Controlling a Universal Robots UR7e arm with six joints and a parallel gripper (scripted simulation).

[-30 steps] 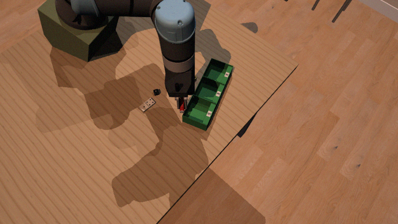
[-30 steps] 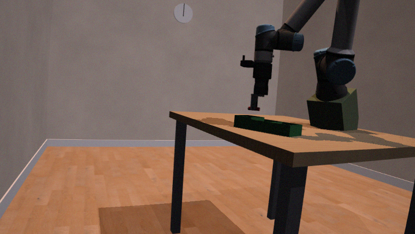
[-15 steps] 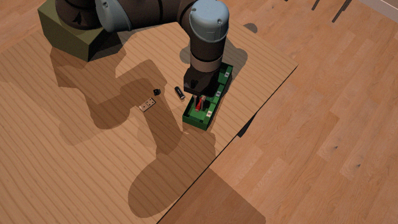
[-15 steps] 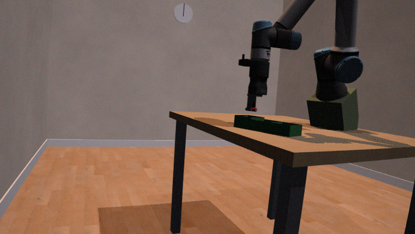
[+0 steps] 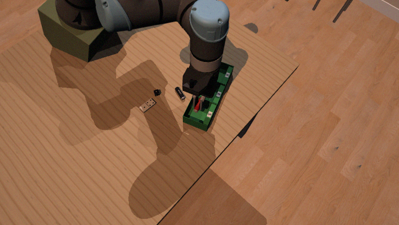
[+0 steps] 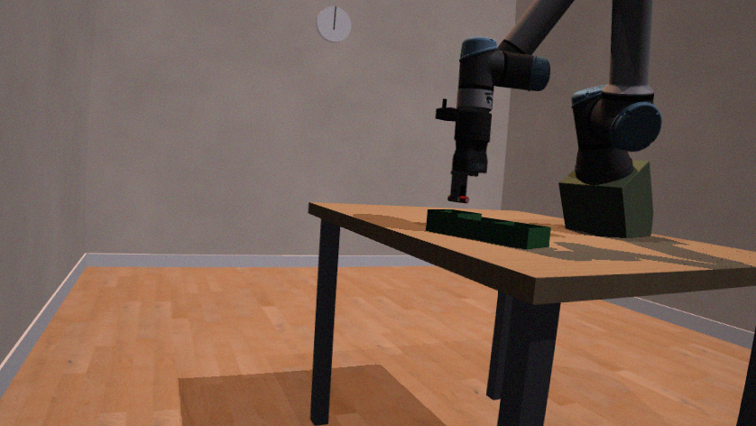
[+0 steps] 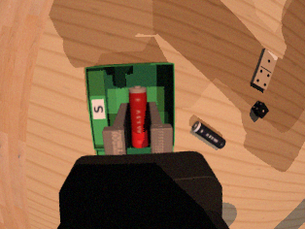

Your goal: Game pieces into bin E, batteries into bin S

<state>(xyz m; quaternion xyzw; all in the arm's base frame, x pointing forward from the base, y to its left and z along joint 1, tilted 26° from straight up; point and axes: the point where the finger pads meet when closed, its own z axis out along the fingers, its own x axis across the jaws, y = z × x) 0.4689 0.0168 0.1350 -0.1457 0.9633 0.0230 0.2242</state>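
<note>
Right now my hand is 100 mm past the black battery, 20 mm to the right of it and 80 mm above it. Also, from my hand: red battery (10 mm below); brass nut (100 mm behind, 100 mm to the left, 80 mm below); green three-compartment bin (20 mm behind, 80 mm to the left, 60 mm below).
</note>
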